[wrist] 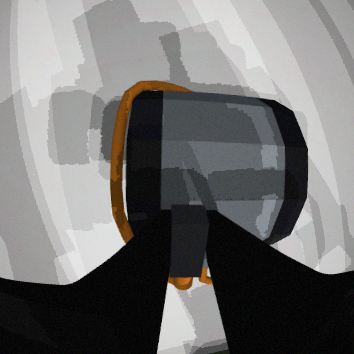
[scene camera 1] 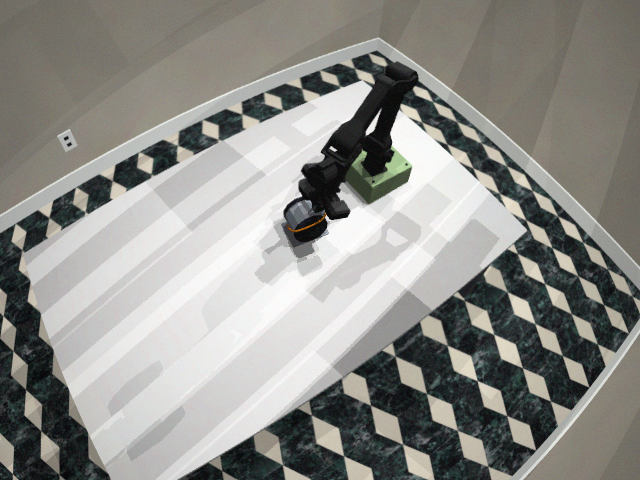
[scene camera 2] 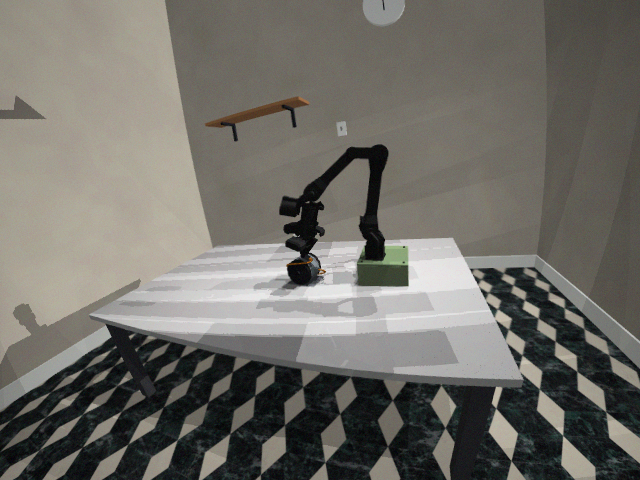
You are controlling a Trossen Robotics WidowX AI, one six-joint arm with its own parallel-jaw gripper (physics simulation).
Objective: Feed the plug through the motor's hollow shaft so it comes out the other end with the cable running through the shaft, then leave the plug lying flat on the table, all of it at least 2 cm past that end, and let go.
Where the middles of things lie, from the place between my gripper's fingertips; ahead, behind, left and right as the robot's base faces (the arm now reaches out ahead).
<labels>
I see the grey plug [wrist: 189, 225] 1 cm behind my hand.
</labels>
